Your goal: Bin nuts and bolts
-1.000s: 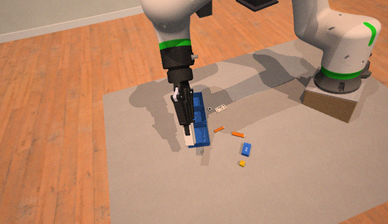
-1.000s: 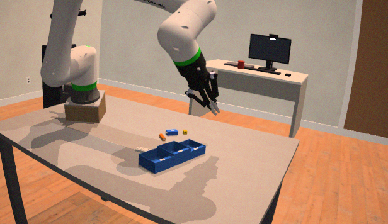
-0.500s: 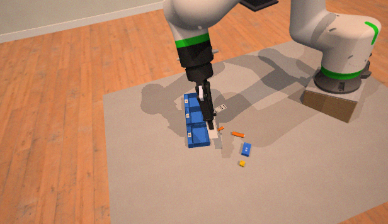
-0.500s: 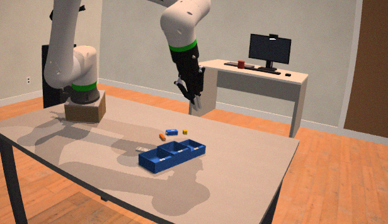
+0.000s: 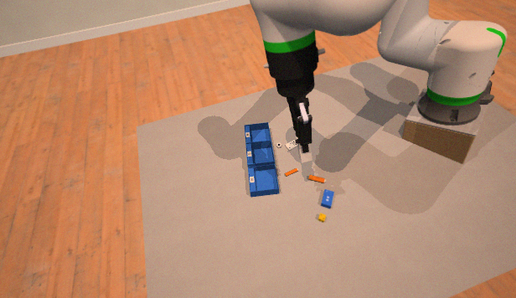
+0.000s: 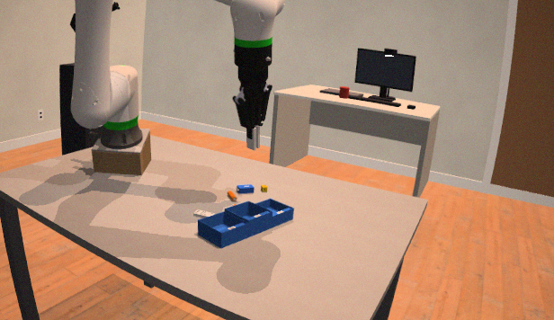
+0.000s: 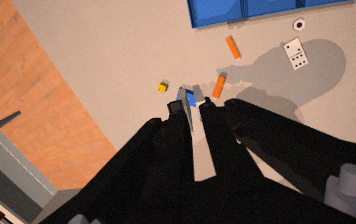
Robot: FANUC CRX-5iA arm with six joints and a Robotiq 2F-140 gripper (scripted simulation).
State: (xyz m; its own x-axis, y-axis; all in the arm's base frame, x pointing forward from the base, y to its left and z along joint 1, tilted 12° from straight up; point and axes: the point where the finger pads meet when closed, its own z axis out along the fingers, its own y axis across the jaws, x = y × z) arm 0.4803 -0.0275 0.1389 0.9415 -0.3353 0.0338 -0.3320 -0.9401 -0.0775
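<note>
The blue bin lies 17 cm below my hand, 14 cm to the right of it and 5 cm ahead of it. From my hand the other things lie so: blue block (18 cm below, 7 cm to the left, 5 cm behind); small yellow cube (18 cm below, 11 cm to the left, 1 cm ahead); orange stick (19 cm below, 5 cm to the right, 1 cm behind).
</note>
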